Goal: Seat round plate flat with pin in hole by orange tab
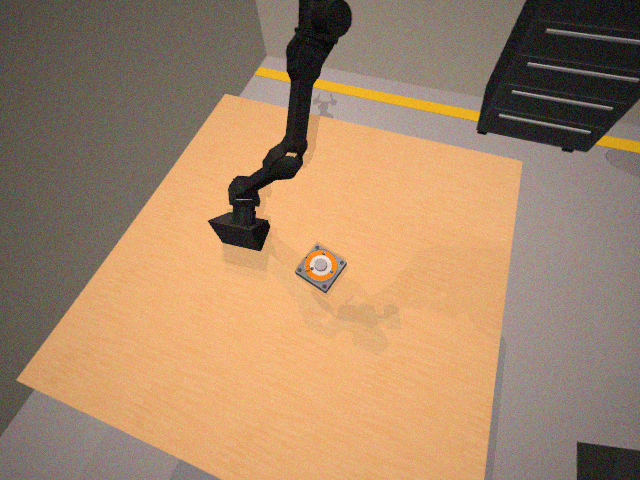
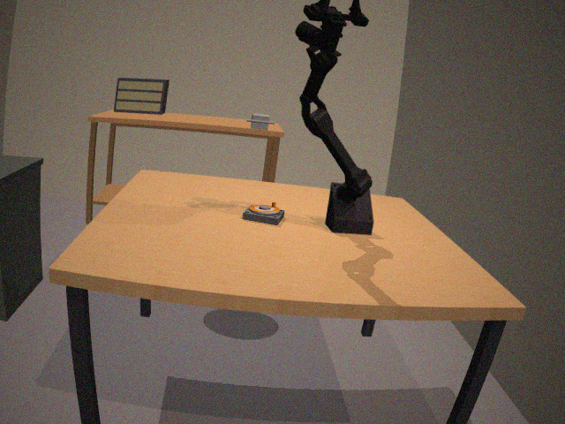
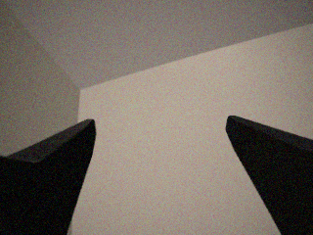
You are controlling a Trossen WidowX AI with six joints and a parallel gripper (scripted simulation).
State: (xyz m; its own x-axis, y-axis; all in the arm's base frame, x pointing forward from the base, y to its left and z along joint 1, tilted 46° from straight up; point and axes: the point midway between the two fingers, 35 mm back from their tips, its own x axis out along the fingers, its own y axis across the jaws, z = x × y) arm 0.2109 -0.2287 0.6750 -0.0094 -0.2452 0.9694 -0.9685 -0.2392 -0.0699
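Right now my gripper tip is 76 cm above the square grey base, 39 cm to the left of it and 8 cm short of it.
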